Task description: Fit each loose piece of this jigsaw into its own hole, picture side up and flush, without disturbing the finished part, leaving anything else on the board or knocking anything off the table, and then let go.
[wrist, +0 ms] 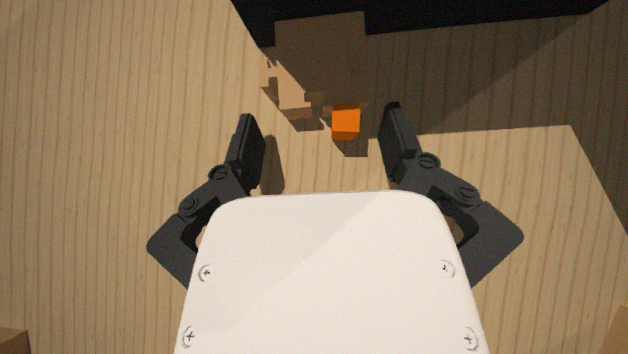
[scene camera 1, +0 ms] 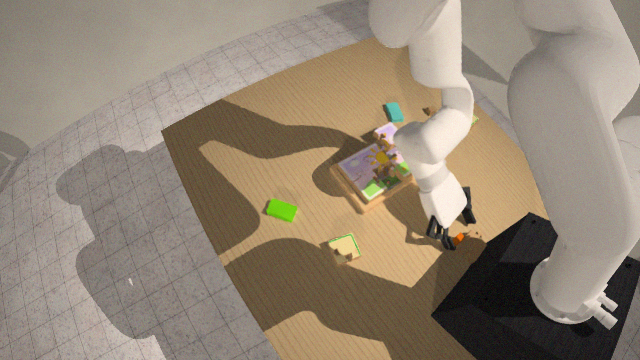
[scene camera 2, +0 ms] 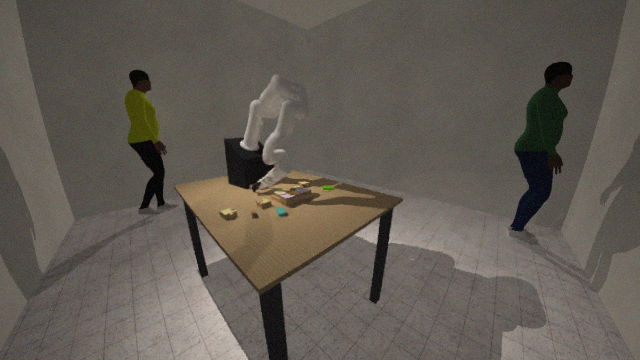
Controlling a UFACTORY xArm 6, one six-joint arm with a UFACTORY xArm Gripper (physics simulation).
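The jigsaw board [scene camera 1: 349, 196] [scene camera 2: 295, 200] lies mid-table. A purple piece [scene camera 1: 386, 131] shows at its back corner; whether it rests on the edge is unclear. A green-edged piece [scene camera 1: 345, 246] [scene camera 2: 304, 184] lies apart. Another piece [scene camera 1: 475, 120] [scene camera 2: 228, 214] is mostly hidden by the arm in scene view 1. A tan piece [scene camera 2: 264, 203] lies beside the board. A notched wood-coloured piece [wrist: 320, 60] lies near the black base, mostly shadowed, with no picture visible. My gripper [scene camera 1: 461, 234] [scene camera 2: 256, 187] [wrist: 319, 124] is open and empty, low over the table near that piece.
An orange block [scene camera 1: 459, 239] [wrist: 346, 120] lies beside the wood-coloured piece, between the finger lines in the wrist view. A teal block [scene camera 1: 394, 112] [scene camera 2: 281, 212], a small brown block [scene camera 1: 429, 111] [scene camera 2: 254, 214] and a green block [scene camera 1: 282, 210] [scene camera 2: 327, 188] lie around the board.
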